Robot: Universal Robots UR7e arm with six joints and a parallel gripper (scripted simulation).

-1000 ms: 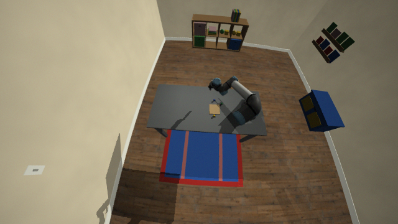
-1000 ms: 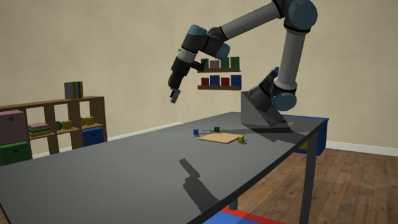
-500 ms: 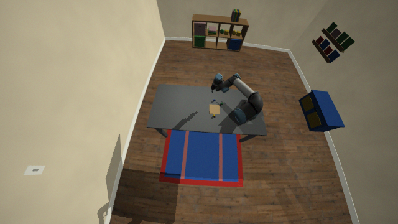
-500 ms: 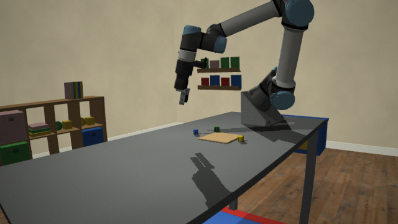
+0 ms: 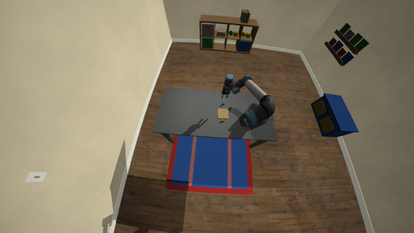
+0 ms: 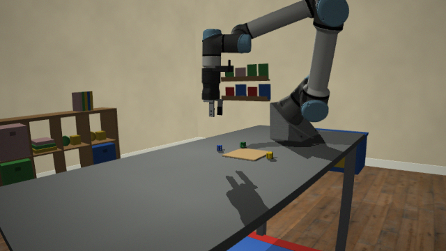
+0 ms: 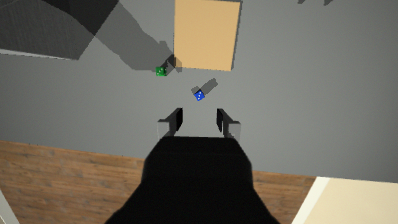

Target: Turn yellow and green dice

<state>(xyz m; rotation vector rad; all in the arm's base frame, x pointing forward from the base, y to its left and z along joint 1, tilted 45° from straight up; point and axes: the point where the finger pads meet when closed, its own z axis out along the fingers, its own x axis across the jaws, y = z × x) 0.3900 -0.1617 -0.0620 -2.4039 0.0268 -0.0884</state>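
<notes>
My gripper is now 150 mm above the blue die and 10 mm to the right of it. Also, from my hand: yellow die (240 mm to the left, 150 mm below, 20 mm ahead); then tan mat (160 mm below, 150 mm to the left); then green die (150 mm below, 100 mm behind, 70 mm to the left).
</notes>
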